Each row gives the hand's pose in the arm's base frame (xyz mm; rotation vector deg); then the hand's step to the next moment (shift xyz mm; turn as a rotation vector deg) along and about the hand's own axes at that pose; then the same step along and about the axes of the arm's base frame.
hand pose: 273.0 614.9 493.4 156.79 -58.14 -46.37
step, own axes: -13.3 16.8 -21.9 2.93 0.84 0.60
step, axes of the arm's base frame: -6.7 -6.2 29.3 1.06 -2.46 -1.58
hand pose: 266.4 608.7 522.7 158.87 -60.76 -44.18
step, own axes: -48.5 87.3 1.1 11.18 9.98 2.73
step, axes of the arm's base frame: -84.2 -34.9 40.8 -0.25 -14.47 -4.76
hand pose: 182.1 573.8 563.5 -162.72 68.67 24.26
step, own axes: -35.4 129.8 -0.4 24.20 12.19 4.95
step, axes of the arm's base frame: -115.3 -66.5 19.6 6.33 -24.83 -10.11
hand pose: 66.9 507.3 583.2 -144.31 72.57 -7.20
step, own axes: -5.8 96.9 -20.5 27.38 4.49 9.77
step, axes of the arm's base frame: -82.3 -54.3 -11.2 15.21 -21.90 -12.41
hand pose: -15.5 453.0 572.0 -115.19 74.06 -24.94
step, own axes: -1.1 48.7 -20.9 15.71 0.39 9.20
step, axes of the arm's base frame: -45.2 -19.5 -19.8 12.35 -10.66 -8.09
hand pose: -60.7 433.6 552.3 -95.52 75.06 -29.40
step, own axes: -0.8 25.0 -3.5 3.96 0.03 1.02
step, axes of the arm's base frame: -16.2 -0.8 -19.3 2.14 -3.21 -1.35
